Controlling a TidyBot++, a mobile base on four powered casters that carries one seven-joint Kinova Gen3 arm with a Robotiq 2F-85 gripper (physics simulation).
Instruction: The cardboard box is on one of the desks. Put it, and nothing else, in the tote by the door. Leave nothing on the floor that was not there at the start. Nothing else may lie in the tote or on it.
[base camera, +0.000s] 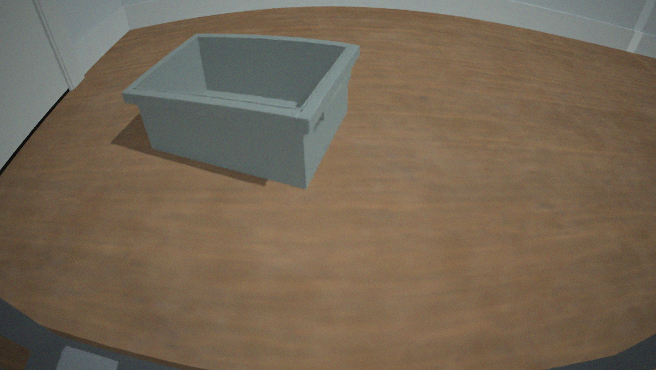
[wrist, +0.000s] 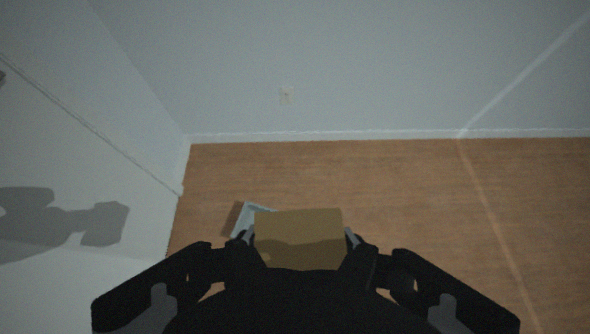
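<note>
The grey-green tote stands on the floor in the left half of the base camera view; its far inner wall shows, with part of its bottom hidden by the near wall. In the wrist view, a corner of the tote shows behind the box, which hides the rest. My gripper is shut on the brown cardboard box, with one finger at each side of it. The box is held up in the air, on the near side of the tote in the wrist view.
A white door is at the left, close to the tote. A pale wall with a white baseboard runs behind it. An outlet plate is on that wall. The arm's shadow falls on the left side of the wrist view.
</note>
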